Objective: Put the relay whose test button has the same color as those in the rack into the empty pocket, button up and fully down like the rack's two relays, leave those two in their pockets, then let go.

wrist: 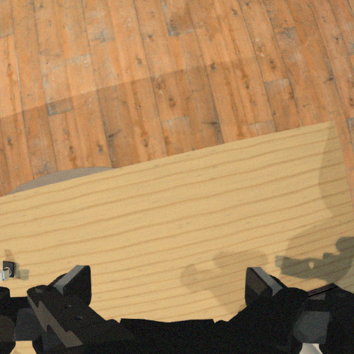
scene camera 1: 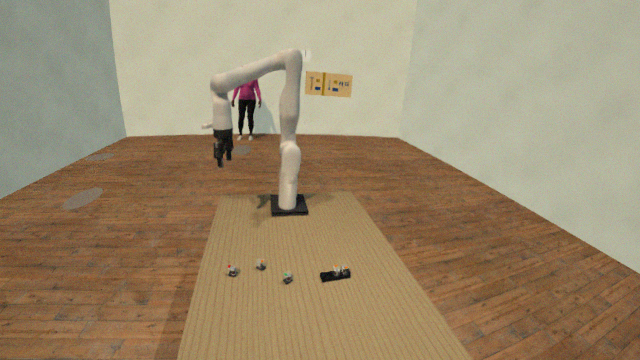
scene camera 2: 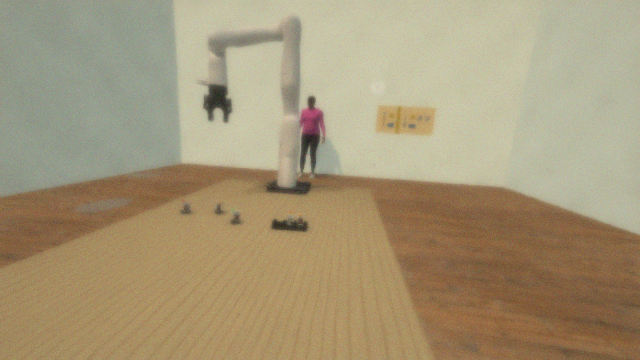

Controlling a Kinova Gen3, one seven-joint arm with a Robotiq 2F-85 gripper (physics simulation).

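Where they show: gripper, fingertip midpoint: point(scene camera 1: 225, 163) point(scene camera 2: 218, 122); arm's base at its link origin: point(scene camera 1: 287, 205) point(scene camera 2: 286, 185).
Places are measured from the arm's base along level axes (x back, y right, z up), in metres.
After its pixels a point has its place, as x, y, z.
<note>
A black rack point(scene camera 1: 327, 276) @(-0.491, -0.082, -0.023) point(scene camera 2: 289, 227) @(-0.511, -0.112, -0.017) stands at the right of the loose relays. Two relays with orange buttons point(scene camera 1: 336, 270) @(-0.506, -0.106, 0.018) point(scene camera 1: 345, 270) @(-0.508, -0.140, 0.013) sit in it toward its right end; the left end holds no relay. A loose relay with an orange button point(scene camera 1: 261, 265) @(-0.429, 0.148, 0.005) point(scene camera 2: 218, 209) @(-0.428, 0.145, -0.006) stands between a red-button relay point(scene camera 1: 232, 271) @(-0.449, 0.250, 0.005) point(scene camera 2: 186, 208) @(-0.449, 0.243, -0.004) at the left and a green-button relay point(scene camera 1: 287, 278) @(-0.503, 0.065, 0.006) point(scene camera 2: 235, 218) @(-0.500, 0.058, -0.006). Part of one relay point(wrist: 7, 271) shows at the left edge of the wrist view; its button colour cannot be told. My gripper point(scene camera 1: 224, 161) @(-0.130, 0.277, 0.283) point(scene camera 2: 218, 119) @(-0.130, 0.277, 0.283) point(wrist: 167, 284) is open and empty, high above the table.
The arm's black base point(scene camera 1: 289, 212) @(-0.062, -0.005, -0.006) point(scene camera 2: 288, 189) @(-0.064, -0.022, -0.006) stands at the far end of the wooden table top point(scene camera 1: 310, 320) @(-0.656, 0.018, -0.026) point(scene camera 2: 210, 280) @(-0.799, -0.011, -0.027) point(wrist: 165, 205). A person in a pink top point(scene camera 1: 247, 92) point(scene camera 2: 312, 121) stands behind the arm by the back wall.
</note>
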